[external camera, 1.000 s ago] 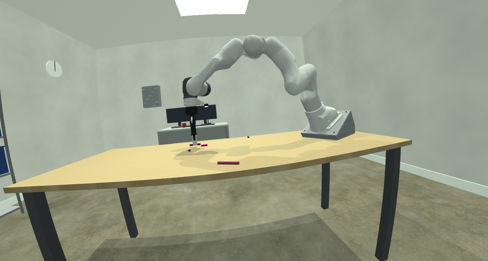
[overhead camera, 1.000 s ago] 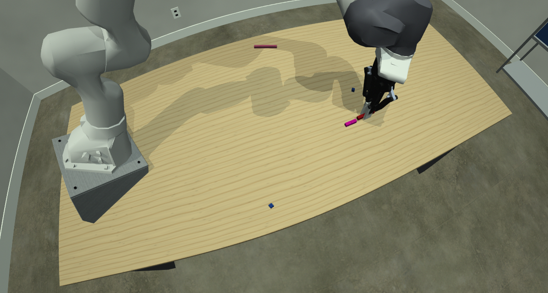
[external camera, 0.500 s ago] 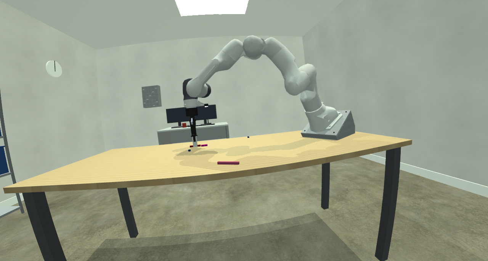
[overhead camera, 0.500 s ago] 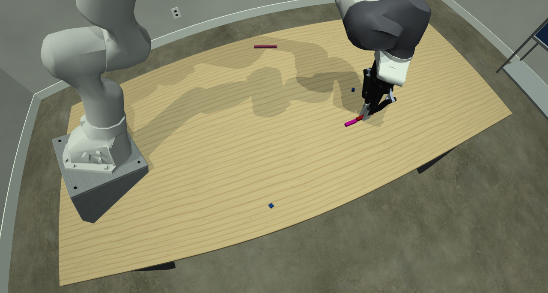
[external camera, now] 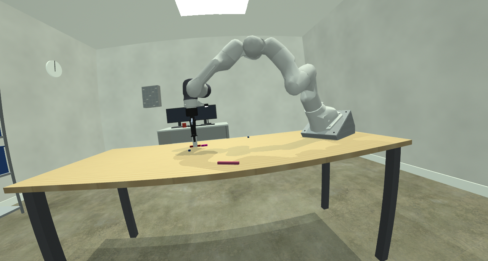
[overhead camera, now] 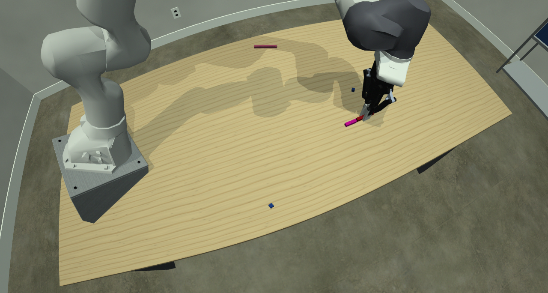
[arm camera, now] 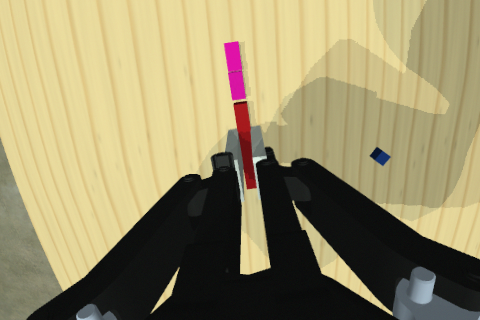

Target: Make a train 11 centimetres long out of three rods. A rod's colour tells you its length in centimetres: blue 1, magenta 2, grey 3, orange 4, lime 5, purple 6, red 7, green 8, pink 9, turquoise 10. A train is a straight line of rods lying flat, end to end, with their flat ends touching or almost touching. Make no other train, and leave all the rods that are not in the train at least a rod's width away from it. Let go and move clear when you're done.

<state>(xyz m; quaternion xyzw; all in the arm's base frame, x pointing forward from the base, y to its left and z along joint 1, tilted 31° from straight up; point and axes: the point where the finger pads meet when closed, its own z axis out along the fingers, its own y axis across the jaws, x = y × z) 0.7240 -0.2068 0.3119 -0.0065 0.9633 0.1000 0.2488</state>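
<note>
My hand is 3 cm above the red rod. From my hand the other things lie so: pink rod (43 cm to the left, 19 cm behind, 3 cm below).
</note>
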